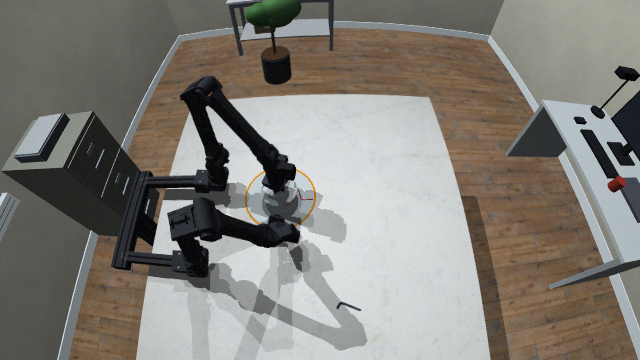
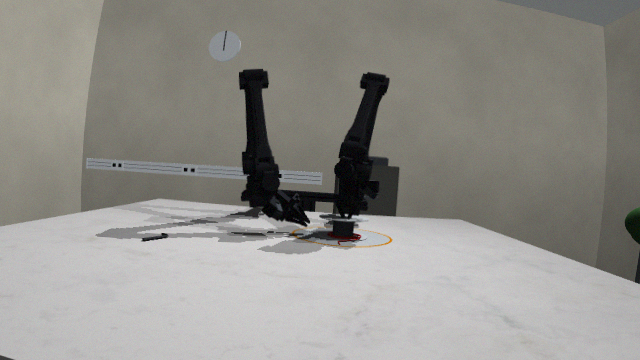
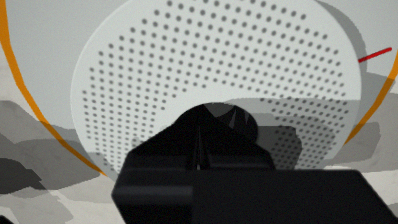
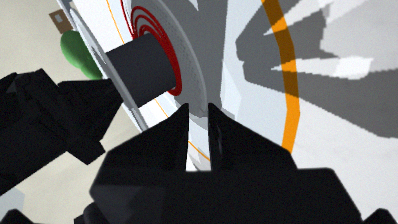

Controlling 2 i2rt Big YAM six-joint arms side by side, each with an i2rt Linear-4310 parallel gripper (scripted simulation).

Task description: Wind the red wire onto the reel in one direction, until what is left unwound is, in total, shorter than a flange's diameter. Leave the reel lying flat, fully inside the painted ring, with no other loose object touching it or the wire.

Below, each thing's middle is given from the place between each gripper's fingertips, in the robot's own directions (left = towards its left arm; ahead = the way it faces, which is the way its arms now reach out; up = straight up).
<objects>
Right now the reel (image 3: 294, 81) is 10 mm ahead of my left hand, 10 mm to the right of it and 20 mm below it.
The reel is 12 cm to the left of my right hand and 1 cm behind it.
</objects>
